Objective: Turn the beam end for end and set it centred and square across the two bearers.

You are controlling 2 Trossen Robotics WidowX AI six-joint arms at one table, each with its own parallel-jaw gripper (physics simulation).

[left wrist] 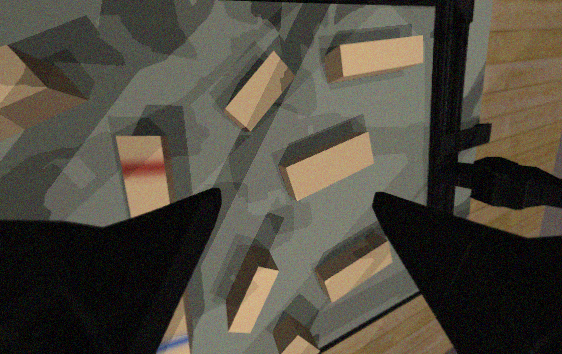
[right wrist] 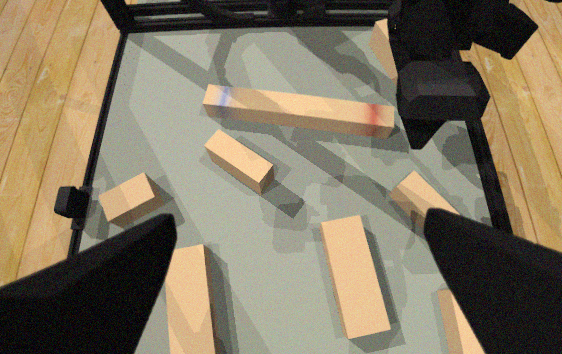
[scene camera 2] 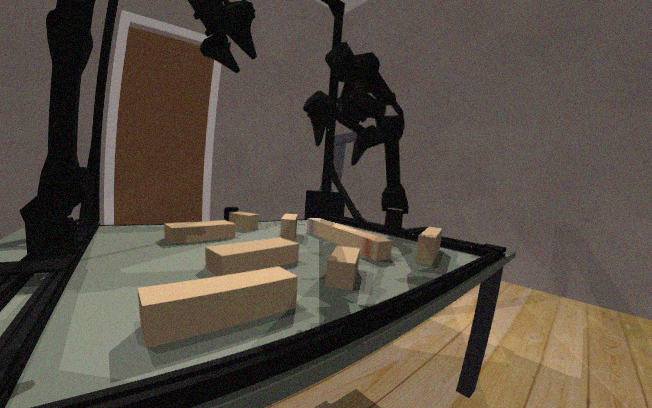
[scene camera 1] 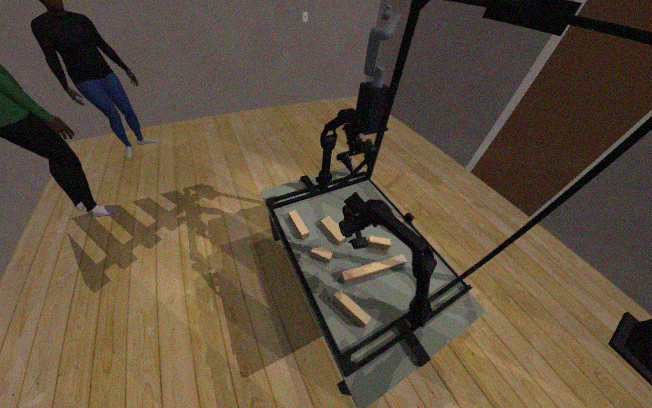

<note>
My left gripper (scene camera 2: pixel 336 155) is open and holds nothing. My right gripper (scene camera 2: pixel 245 65) is open, with nothing in its grasp. The table carries a beam (scene camera 2: pixel 374 247).
The beam shows as well in the left wrist view (left wrist: pixel 146 163), in the right wrist view (right wrist: pixel 372 120) and in scene camera 1 (scene camera 1: pixel 374 268). My left gripper is seen too in the left wrist view (left wrist: pixel 297 197) and in the right wrist view (right wrist: pixel 411 120). My right gripper shows as well in the right wrist view (right wrist: pixel 300 223) and in scene camera 1 (scene camera 1: pixel 361 171).
</note>
